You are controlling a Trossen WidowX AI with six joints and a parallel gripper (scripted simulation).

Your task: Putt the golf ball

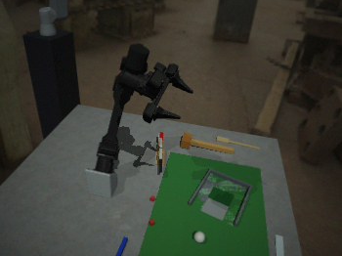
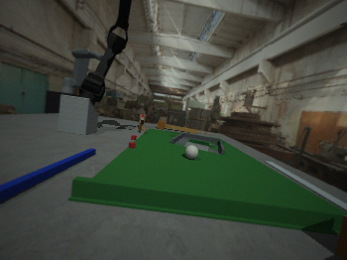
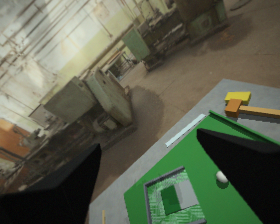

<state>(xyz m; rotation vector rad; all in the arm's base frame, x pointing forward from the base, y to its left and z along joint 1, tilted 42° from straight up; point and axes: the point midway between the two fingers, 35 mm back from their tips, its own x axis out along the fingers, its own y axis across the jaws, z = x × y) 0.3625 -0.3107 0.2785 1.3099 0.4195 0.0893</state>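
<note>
Now: gripper tip 19 cm past the red putter, 34 cm to the right of it and 50 cm above it. Also, from my gripper tip: blue bar 11 cm behind, 29 cm to the right, 54 cm below; white golf ball 12 cm ahead, 4 cm to the right, 53 cm below; white strip 44 cm ahead, 4 cm to the right, 55 cm below.
</note>
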